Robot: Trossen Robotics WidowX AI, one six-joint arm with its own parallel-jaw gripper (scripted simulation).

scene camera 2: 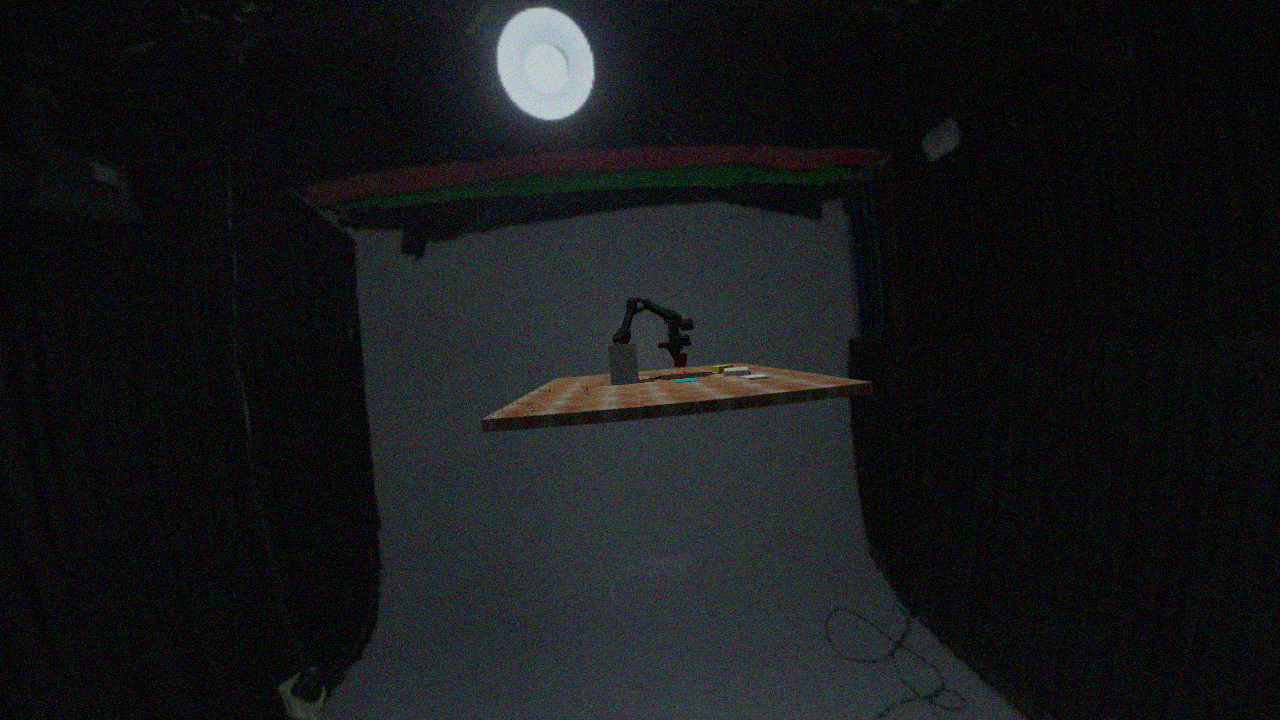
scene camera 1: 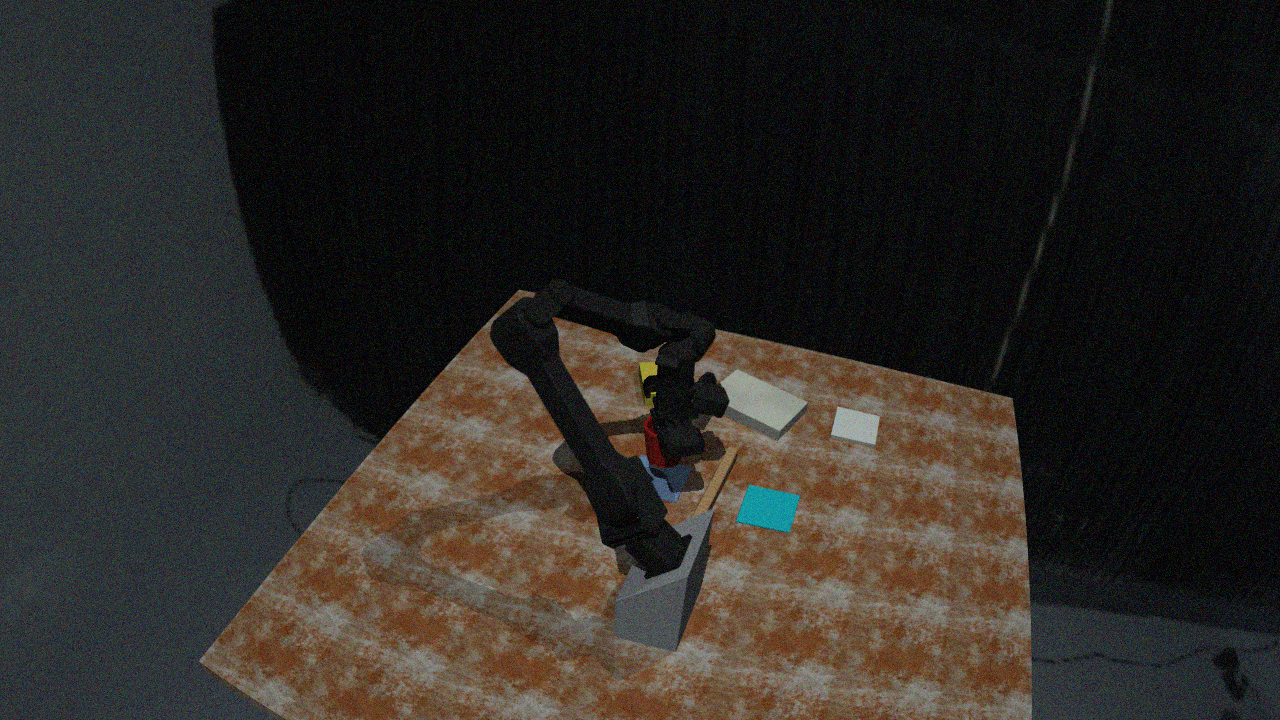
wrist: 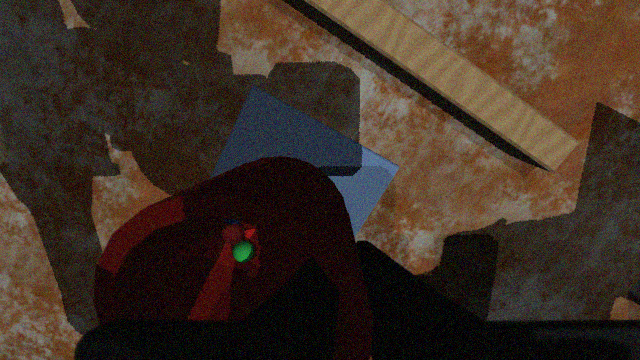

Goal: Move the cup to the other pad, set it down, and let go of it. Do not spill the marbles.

Labels:
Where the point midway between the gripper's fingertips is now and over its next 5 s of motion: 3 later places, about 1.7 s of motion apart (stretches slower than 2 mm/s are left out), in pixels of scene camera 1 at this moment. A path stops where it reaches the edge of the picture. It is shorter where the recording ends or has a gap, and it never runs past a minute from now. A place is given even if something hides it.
My gripper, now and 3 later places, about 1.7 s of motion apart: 669, 453; 726, 462; 782, 484; 781, 493

